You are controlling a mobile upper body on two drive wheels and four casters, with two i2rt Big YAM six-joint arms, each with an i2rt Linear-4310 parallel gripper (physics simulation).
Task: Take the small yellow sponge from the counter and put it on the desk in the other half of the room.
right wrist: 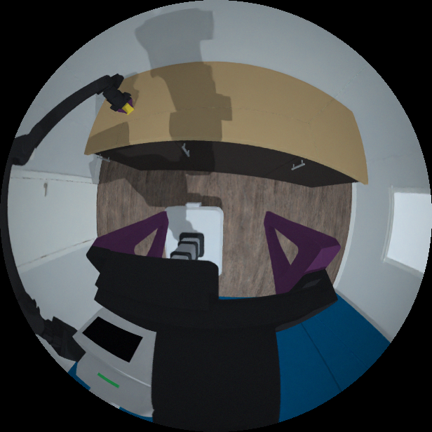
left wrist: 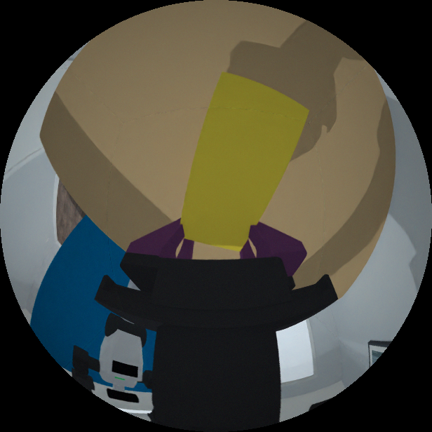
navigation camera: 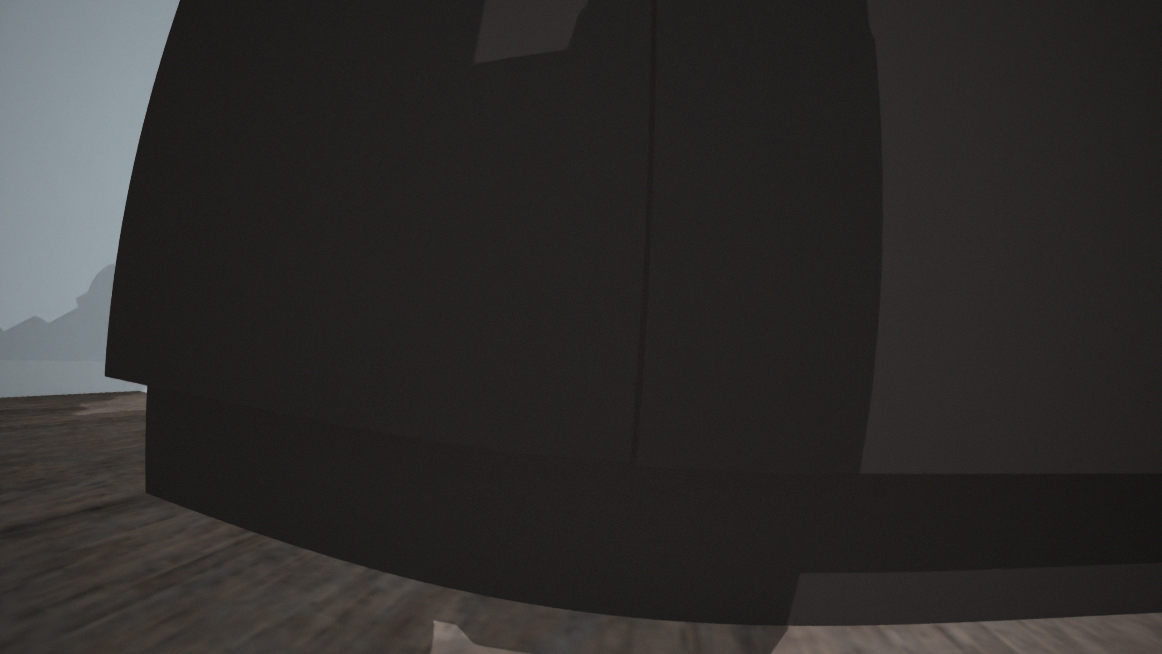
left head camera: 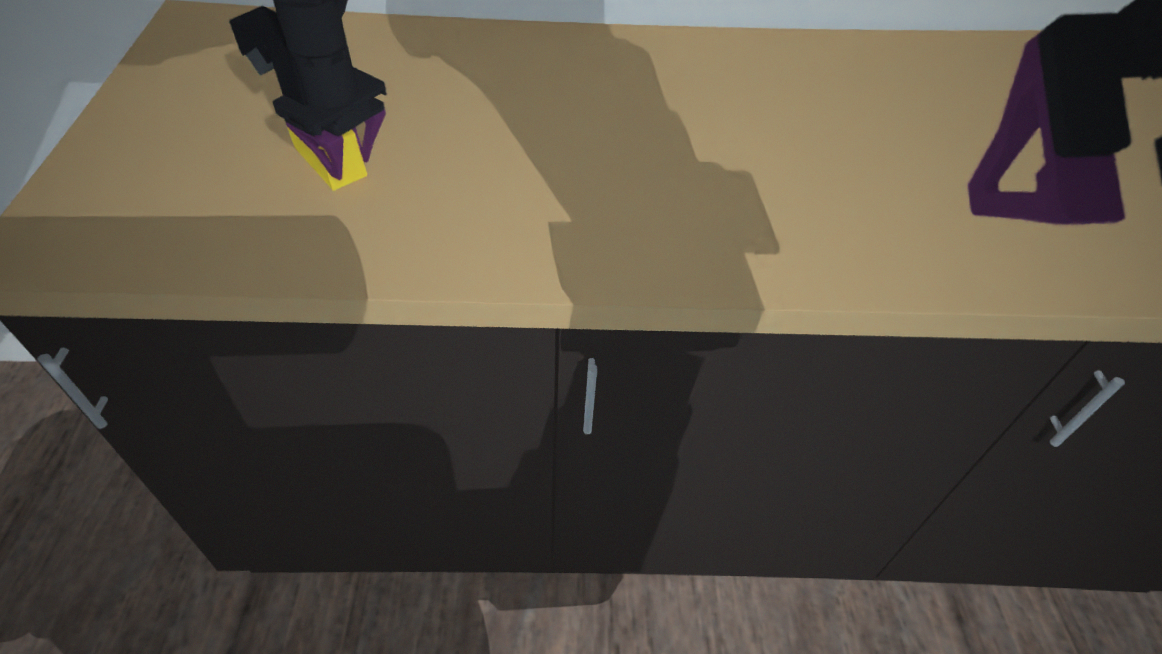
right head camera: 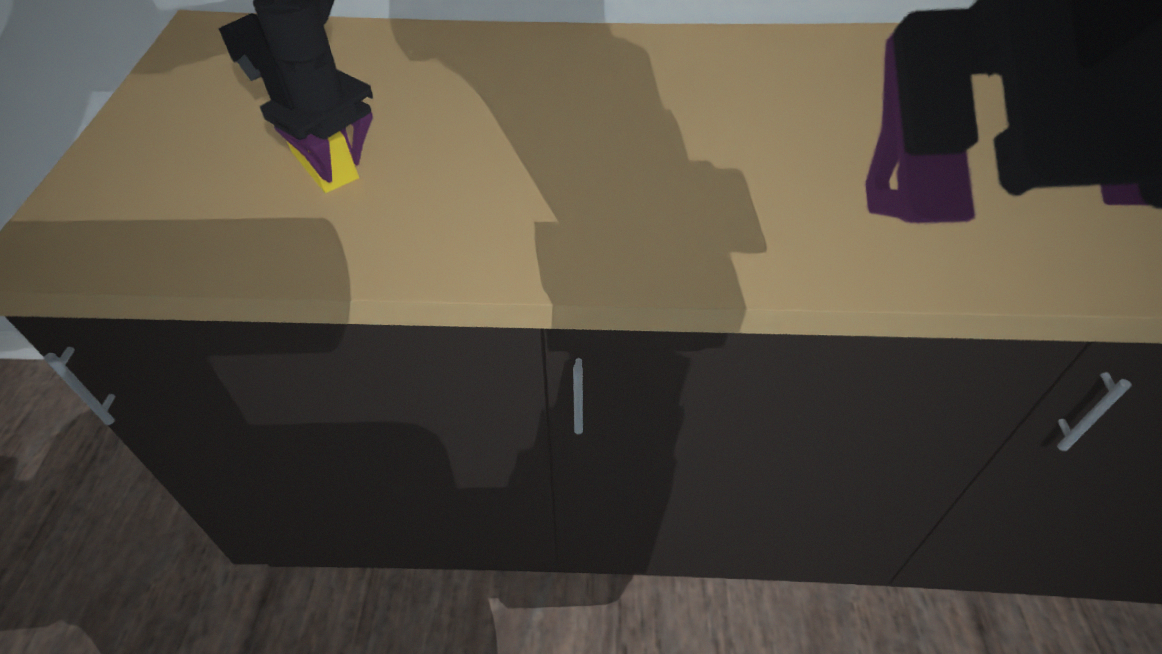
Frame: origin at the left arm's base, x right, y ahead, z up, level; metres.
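Seen in the pictures: left gripper, fingertip midpoint: [left head camera: 350, 169] [right head camera: 340, 171]; right gripper, fingertip midpoint: [left head camera: 1083, 196] [right head camera: 985, 193].
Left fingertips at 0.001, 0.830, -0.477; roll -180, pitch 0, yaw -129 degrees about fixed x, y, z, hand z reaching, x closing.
Offsets run from my left fingertips to a thing's top centre, as dx, dy, dz. "*": to the spot under its first point. Level surfaces: height alone.
The small yellow sponge {-0.034, +0.042, +0.042} [left head camera: 349, 173] [right head camera: 339, 175] [left wrist: 245, 150] [right wrist: 129, 108] is at the left part of the wood-topped counter {dz -0.023} [left head camera: 853, 259] [right head camera: 813, 276] [right wrist: 280, 100]. My left gripper [left head camera: 352, 168] [right head camera: 342, 172] [left wrist: 215, 215] is shut on the sponge, one purple finger on each side near its end. The sponge is low over or on the counter top; whether it touches cannot be told. My right gripper [right head camera: 1032, 207] [right wrist: 215, 216] is open and empty, raised at the right. The desk cannot be made out in these views.
Dark cabinet doors with metal handles {* +0.275, -0.216, -0.175} [left head camera: 590, 396] [right head camera: 578, 396] form the counter's front, and a wall stands behind. The dark cabinet base [navigation camera: 406, 324] fills most of the navigation view. Wooden floor {dz -0.933} [right wrist: 245, 230] [navigation camera: 81, 503] lies before it. A window [right wrist: 410, 230] is at the right.
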